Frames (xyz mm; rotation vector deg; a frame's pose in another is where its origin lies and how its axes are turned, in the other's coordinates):
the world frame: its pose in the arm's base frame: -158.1 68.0 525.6 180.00 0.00 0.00
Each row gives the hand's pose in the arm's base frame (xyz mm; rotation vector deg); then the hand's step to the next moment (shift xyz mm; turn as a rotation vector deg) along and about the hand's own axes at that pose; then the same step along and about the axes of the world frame.
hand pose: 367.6 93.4 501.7 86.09 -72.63 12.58
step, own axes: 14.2 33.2 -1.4 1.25 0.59 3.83
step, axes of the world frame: -19.5 1.2 -30.4 -1.75 3.67 0.22
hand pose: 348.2 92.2 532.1 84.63 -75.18 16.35
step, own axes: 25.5 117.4 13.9 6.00 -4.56 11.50
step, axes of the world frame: -93.0 2.2 -77.3 0.72 13.52 2.39
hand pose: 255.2 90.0 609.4 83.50 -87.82 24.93
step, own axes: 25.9 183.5 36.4 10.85 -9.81 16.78
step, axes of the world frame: -177.3 1.6 -65.1 4.26 21.66 2.88
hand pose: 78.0 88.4 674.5 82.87 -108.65 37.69
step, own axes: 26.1 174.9 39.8 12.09 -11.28 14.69
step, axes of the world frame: -181.1 -0.6 6.9 5.87 21.32 0.57
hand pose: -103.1 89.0 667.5 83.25 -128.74 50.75
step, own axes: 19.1 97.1 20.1 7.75 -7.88 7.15
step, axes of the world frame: -94.4 -1.7 35.8 4.21 12.38 -1.56
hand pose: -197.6 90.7 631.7 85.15 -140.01 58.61
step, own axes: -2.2 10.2 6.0 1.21 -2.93 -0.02
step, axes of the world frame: -5.8 -1.1 10.5 1.77 1.76 -1.95
